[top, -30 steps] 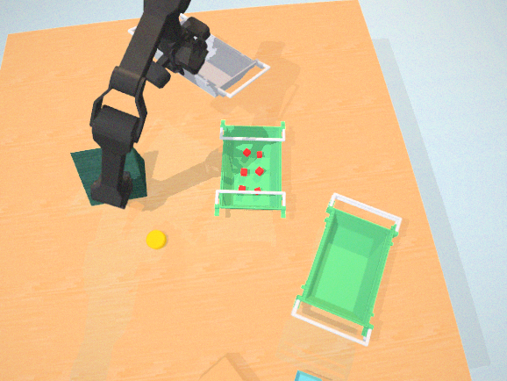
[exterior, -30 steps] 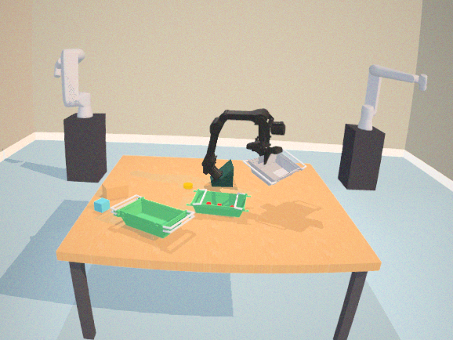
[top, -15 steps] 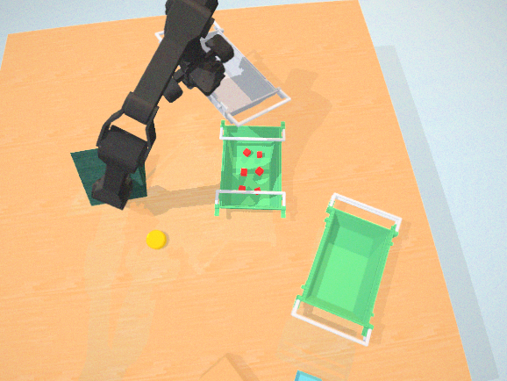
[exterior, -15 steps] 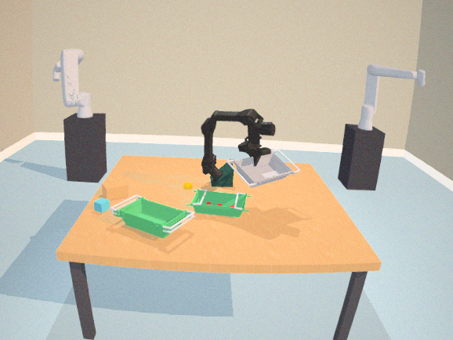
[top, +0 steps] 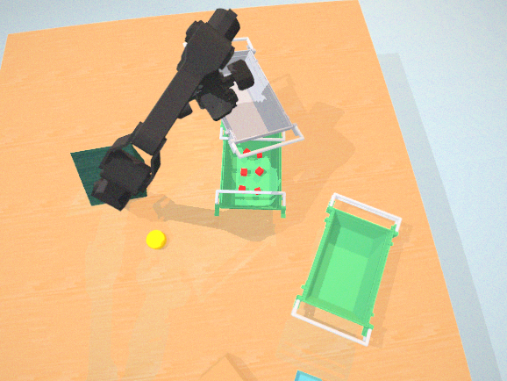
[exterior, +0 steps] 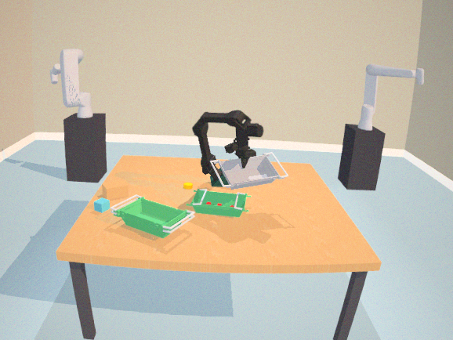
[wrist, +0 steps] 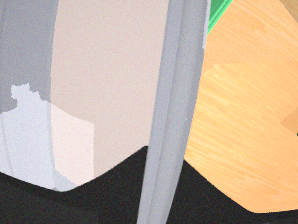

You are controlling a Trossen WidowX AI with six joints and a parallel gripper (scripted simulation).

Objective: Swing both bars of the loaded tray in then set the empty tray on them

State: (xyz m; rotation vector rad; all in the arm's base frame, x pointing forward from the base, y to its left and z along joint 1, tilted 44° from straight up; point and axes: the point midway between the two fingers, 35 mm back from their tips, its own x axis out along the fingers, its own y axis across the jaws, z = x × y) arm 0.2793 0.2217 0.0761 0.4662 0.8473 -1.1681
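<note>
Right now the grey tray is 70 mm ahead of my gripper tip, 20 mm to the left of it and 10 mm above it. From my gripper tip the other things lie so: yellow disc: 270 mm to the right, 200 mm behind, 180 mm below; then tan box: 640 mm to the right, 160 mm below, 40 mm behind; then cyan cube: 670 mm to the right, 170 mm below, 150 mm ahead.
</note>
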